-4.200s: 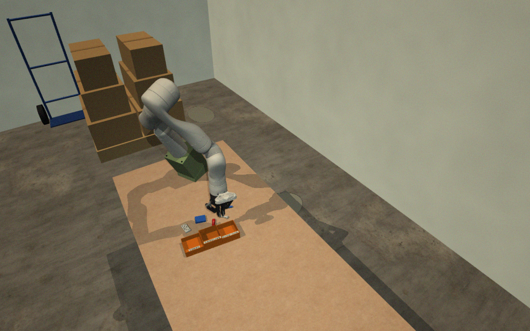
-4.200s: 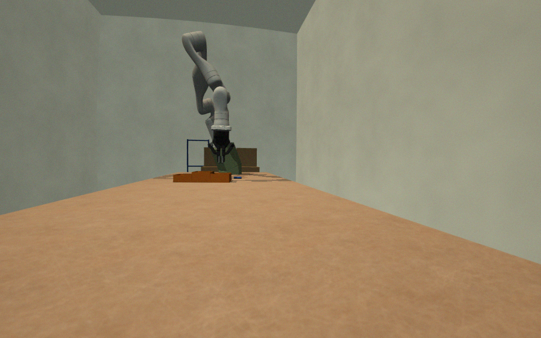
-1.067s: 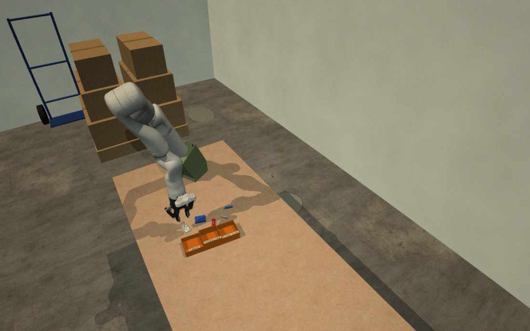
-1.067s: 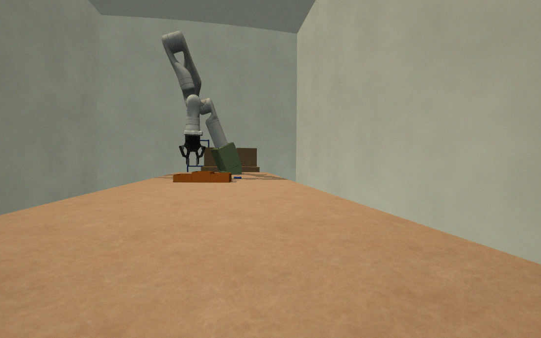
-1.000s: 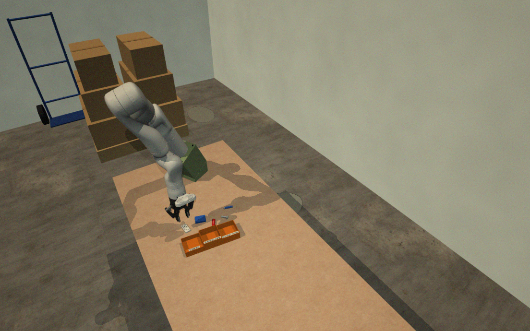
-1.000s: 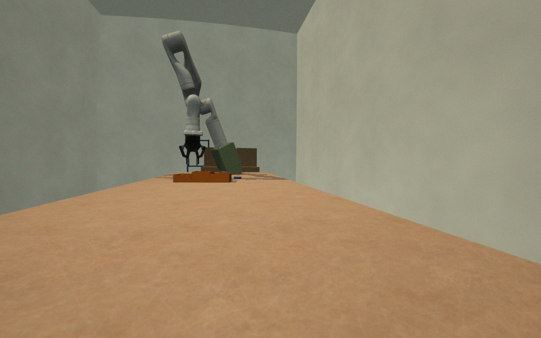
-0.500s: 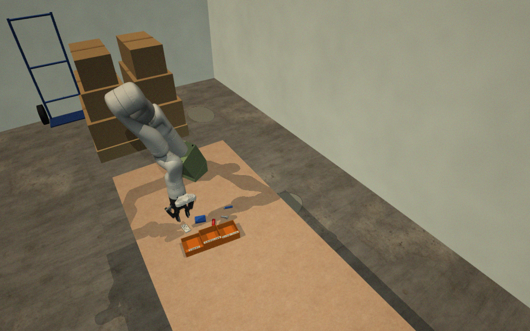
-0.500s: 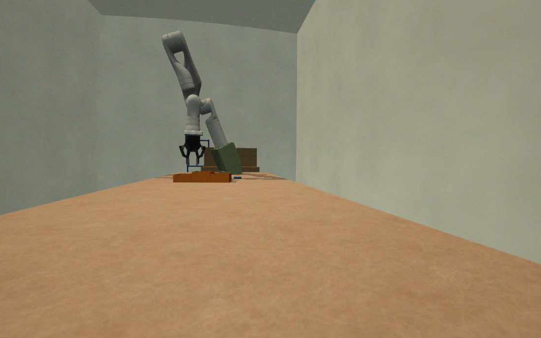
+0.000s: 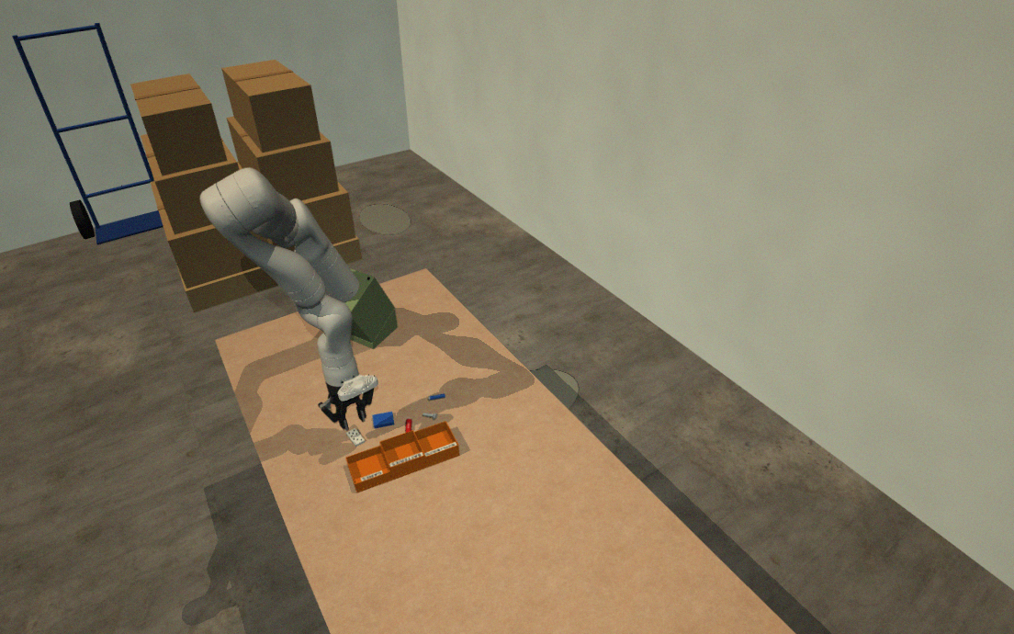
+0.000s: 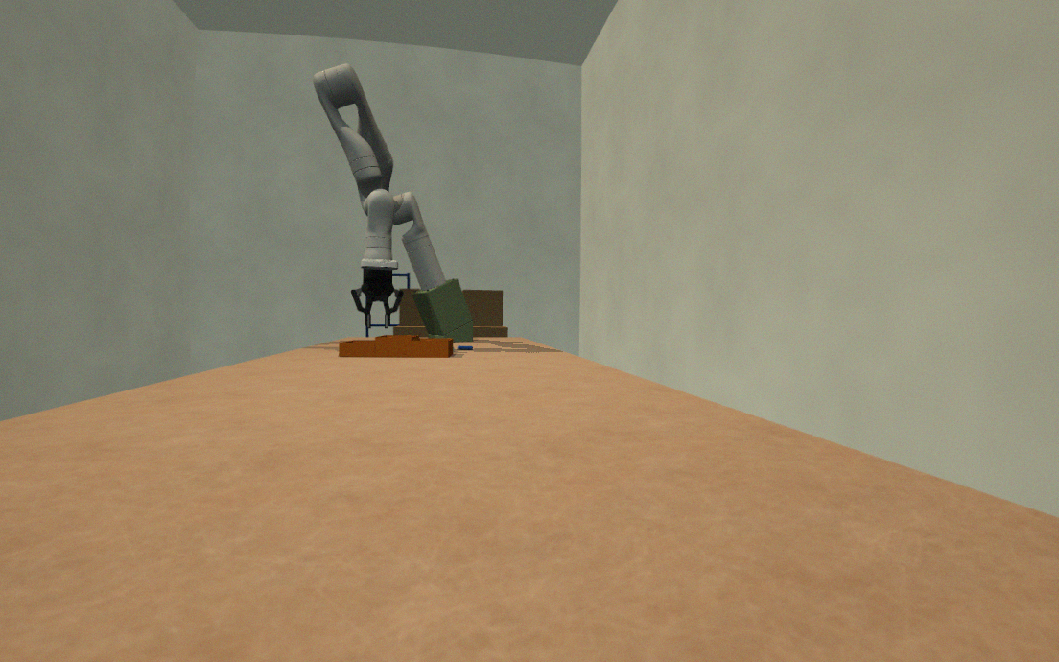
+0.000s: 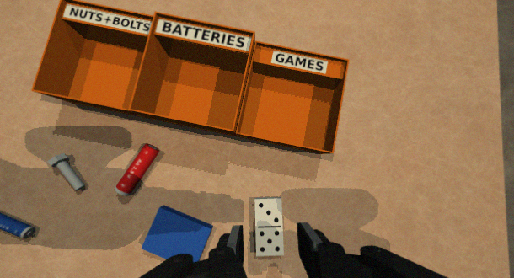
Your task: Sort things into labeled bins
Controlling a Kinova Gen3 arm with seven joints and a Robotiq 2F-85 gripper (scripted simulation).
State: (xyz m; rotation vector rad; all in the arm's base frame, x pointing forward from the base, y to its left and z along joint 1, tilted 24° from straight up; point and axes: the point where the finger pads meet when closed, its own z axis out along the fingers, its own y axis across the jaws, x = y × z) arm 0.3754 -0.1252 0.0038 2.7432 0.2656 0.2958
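Now: hand 10 mm past the white domino and 70 mm above it. The rest, counted from my hand: joined orange bins: 120 mm ahead, 70 mm to the left, 50 mm below; red battery: 30 mm ahead, 120 mm to the left, 70 mm below; blue block: 30 mm behind, 80 mm to the left, 70 mm below.
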